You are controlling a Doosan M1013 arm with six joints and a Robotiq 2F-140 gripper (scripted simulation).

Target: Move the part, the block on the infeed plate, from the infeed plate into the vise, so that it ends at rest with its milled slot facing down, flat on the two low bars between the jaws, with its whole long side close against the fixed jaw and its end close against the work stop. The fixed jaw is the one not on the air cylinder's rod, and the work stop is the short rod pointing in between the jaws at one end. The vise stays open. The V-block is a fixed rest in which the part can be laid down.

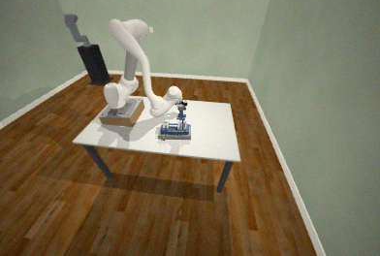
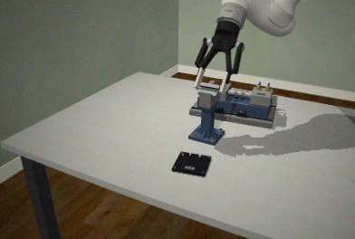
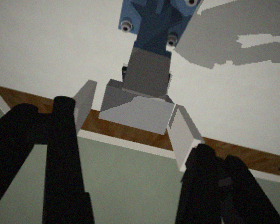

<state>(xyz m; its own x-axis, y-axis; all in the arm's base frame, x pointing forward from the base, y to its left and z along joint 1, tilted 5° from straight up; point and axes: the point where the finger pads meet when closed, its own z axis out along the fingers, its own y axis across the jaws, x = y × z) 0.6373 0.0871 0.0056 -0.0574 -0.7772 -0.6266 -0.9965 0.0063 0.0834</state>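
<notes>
My hand is 20 mm to the right of the part and 20 mm above it. The rest, counted from my hand: work stop (40 mm ahead, 150 mm to the right, 90 mm below); then blue foot (20 mm to the left, 170 mm below); then blue v-block stand (20 mm to the left, 120 mm below).
</notes>
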